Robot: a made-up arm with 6 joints. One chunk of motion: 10 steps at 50 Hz.
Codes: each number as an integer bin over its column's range. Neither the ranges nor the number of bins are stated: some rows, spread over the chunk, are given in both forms.
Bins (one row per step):
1: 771 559 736 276 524 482
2: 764 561 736 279 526 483
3: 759 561 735 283 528 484
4: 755 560 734 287 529 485
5: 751 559 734 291 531 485
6: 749 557 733 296 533 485
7: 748 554 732 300 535 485
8: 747 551 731 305 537 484
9: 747 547 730 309 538 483
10: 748 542 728 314 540 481
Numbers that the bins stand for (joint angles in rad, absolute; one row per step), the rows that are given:
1: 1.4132 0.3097 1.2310 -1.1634 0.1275 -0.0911
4: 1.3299 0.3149 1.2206 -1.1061 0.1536 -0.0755
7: 1.2935 0.2837 1.2102 -1.0384 0.1848 -0.0755
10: 1.2935 0.2212 1.1894 -0.9656 0.2108 -0.0963
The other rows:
2: 1.3768 0.3201 1.2310 -1.1477 0.1379 -0.0859
3: 1.3508 0.3201 1.2258 -1.1269 0.1483 -0.0807
5: 1.3091 0.3097 1.2206 -1.0853 0.1640 -0.0755
6: 1.2987 0.2993 1.2154 -1.0593 0.1744 -0.0755
8: 1.2883 0.2681 1.2050 -1.0124 0.1952 -0.0807
9: 1.2883 0.2472 1.1998 -0.9916 0.2004 -0.0859

